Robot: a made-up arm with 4 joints. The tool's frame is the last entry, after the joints. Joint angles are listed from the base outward. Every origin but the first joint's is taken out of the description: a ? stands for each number. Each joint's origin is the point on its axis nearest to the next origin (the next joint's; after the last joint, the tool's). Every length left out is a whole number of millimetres.
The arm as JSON. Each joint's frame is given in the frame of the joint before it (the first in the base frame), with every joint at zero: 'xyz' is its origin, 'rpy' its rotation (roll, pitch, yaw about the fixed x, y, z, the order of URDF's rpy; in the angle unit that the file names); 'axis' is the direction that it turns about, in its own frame. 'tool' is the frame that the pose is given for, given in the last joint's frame.
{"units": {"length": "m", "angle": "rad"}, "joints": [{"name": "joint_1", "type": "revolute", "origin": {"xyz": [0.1, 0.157, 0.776], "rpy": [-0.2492, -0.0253, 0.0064]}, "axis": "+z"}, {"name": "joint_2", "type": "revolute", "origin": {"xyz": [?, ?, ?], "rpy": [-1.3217, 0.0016, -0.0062]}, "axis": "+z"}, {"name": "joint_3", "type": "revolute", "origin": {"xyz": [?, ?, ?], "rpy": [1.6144, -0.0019, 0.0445]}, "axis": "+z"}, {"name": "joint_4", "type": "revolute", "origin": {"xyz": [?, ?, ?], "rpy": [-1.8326, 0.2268, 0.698]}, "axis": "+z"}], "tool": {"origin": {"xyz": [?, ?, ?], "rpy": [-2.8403, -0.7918, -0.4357]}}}
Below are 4 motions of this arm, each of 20 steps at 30 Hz.
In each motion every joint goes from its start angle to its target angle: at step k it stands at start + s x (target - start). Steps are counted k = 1, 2, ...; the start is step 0. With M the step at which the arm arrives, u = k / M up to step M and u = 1 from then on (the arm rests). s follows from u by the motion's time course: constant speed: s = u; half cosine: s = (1 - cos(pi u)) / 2; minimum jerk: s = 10 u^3 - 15 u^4 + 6 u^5.
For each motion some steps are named. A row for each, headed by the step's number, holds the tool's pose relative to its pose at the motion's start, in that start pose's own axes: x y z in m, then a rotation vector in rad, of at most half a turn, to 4 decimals.
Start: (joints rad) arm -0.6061 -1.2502 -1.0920 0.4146
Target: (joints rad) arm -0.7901 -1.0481 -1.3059 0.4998
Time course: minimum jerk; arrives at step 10
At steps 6, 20:
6: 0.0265 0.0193 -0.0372 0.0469 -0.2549 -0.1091
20: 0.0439 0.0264 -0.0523 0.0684 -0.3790 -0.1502

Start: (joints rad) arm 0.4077 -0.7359 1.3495 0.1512
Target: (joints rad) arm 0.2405 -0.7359 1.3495 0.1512
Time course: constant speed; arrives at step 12
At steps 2, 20:
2: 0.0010 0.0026 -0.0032 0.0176 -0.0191 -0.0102
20: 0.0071 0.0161 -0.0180 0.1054 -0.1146 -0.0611

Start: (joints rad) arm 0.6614 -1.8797 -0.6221 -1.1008
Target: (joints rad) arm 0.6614 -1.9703 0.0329 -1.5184
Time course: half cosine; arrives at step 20
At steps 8, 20:
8: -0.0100 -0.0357 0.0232 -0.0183 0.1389 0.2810
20: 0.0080 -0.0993 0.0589 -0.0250 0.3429 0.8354

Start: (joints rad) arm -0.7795 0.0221 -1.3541 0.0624
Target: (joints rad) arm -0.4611 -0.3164 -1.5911 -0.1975
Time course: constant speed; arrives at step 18
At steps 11, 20:
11: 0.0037 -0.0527 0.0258 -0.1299 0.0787 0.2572
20: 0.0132 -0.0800 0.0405 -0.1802 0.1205 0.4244

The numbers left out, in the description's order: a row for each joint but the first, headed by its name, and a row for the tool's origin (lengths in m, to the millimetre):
joint_2: 0.008 0.042 0.0
joint_3: -0.051 0.022 0.0
joint_4: -0.031 -0.067 0.0
tool: -0.118 0.064 0.0

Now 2 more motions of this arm.
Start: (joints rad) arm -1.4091 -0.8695 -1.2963 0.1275
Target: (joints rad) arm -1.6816 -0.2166 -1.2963 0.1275
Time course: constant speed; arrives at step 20
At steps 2, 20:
2: -0.0001 0.0114 -0.0047 -0.0012 -0.0256 -0.0589
20: 0.0446 0.1125 -0.0525 0.0511 -0.2961 -0.5657

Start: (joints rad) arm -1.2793 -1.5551 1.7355 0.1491
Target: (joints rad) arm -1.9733 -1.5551 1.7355 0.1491
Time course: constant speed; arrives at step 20
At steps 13, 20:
13: -0.0058 0.0408 -0.0186 0.4461 0.0380 -0.0552
20: -0.0081 0.0651 -0.0206 0.6863 0.0585 -0.0849

